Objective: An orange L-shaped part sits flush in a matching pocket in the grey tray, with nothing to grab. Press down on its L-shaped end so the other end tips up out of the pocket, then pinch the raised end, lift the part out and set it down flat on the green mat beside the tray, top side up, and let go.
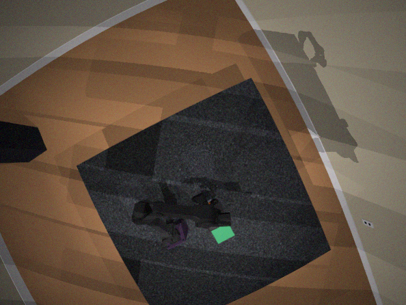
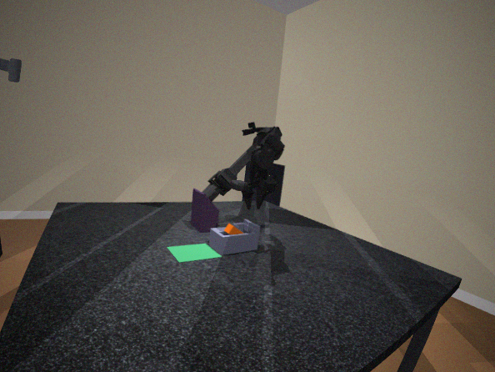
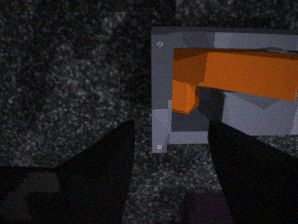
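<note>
The orange L-shaped part lies 10 cm below my gripper tip, 4 cm to the right of it and 1 cm behind it. From my gripper tip the other things lie so: green mat 22 cm to the right, 16 cm below.
</note>
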